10 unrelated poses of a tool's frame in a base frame.
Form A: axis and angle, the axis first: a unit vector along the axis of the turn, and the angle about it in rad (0 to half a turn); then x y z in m.
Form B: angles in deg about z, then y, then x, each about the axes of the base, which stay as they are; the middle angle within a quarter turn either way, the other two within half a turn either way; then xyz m. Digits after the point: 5 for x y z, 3 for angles.
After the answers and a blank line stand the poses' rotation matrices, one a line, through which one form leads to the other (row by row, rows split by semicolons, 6 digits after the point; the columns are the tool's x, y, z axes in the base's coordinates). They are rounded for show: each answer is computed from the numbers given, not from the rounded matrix.
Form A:
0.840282 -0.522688 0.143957 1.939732 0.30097 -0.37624 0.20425
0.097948 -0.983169 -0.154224 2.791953 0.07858 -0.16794 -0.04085
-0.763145 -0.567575 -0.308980 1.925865 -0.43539 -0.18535 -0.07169
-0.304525 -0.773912 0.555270 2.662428 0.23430 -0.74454 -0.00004
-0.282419 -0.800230 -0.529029 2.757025 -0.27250 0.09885 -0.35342
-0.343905 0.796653 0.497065 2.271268 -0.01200 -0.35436 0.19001
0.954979 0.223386 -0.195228 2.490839 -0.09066 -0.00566 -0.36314
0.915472 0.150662 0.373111 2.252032 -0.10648 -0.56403 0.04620
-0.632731 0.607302 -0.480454 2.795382 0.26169 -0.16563 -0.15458
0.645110 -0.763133 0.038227 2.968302 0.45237 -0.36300 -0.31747
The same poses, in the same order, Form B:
50.651 -18.840 110.563 0.30097 -0.37624 0.20425
171.724 -21.475 -163.742 0.07858 -0.16794 -0.04085
-63.409 -12.380 -102.956 -0.43539 -0.18535 -0.07169
-165.155 -42.528 114.487 0.23430 -0.74454 -0.00004
-140.653 -0.705 -112.811 -0.27250 0.09885 -0.35342
118.452 19.144 -104.607 -0.01200 -0.35436 0.19001
-30.771 -11.505 137.911 -0.09066 -0.00566 -0.36314
5.050 42.354 123.036 -0.10648 -0.56403 0.04620
105.694 52.753 144.492 0.26169 -0.16563 -0.15458
99.176 -4.740 170.228 0.45237 -0.36300 -0.31747

0.600077 -0.731863 -0.322930; -0.463322 0.011103 -0.886120; 0.652104 0.681361 -0.332426
-0.920889 -0.133942 -0.366092; -0.239603 0.935262 0.260529; 0.307496 0.327635 -0.893365
0.437206 0.873432 -0.214399; 0.294019 0.086480 0.951879; 0.849943 -0.479205 -0.218996
-0.712353 0.188809 -0.675947; 0.700810 0.243047 -0.670667; 0.037659 -0.951462 -0.305454
-0.773265 0.633963 -0.012310; 0.237024 0.307003 0.921721; 0.588116 0.709817 -0.387659
-0.450073 -0.830595 0.327942; -0.070545 0.399163 0.914162; -0.890201 0.388305 -0.238247
0.841957 0.501326 -0.199450; 0.264793 -0.706023 -0.656823; -0.470098 0.500204 -0.727189
0.736125 -0.065044 0.673713; 0.514618 -0.592760 -0.619520; 0.439646 0.802749 -0.402872
-0.163723 -0.582682 0.796038; -0.908753 -0.224918 -0.351540; 0.383879 -0.780957 -0.492690
-0.158922 -0.983827 -0.082631; -0.970645 0.170999 -0.169140; 0.180535 0.053325 -0.982122

